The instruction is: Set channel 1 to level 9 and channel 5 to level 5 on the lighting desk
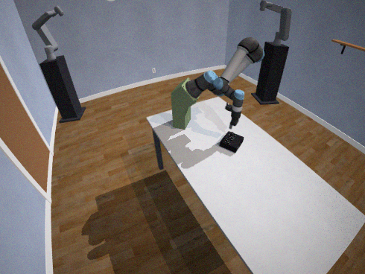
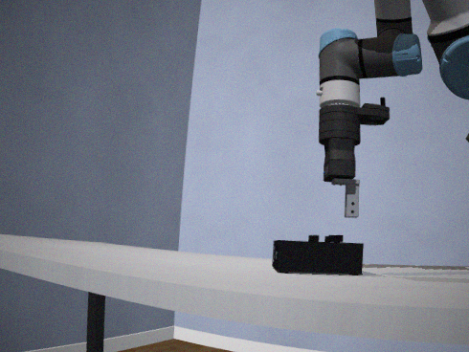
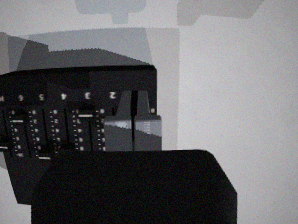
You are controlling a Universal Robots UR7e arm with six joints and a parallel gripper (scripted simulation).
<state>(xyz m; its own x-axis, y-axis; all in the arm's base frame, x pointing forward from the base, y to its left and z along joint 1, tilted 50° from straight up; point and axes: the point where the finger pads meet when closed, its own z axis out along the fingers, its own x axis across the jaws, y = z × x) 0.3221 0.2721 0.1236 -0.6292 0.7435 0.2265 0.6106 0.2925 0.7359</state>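
Now: the channel 1 fader cap 5 cm below my hand, 2 cm to the left of it and 1 cm ahead of it. Round my hand: channel 2 fader cap 5 cm below, 3 cm ahead, 1 cm to the left; channel 3 fader cap 5 cm below, 4 cm ahead, 2 cm to the right; channel 5 fader cap 10 cm ahead, 5 cm below, 2 cm to the right.
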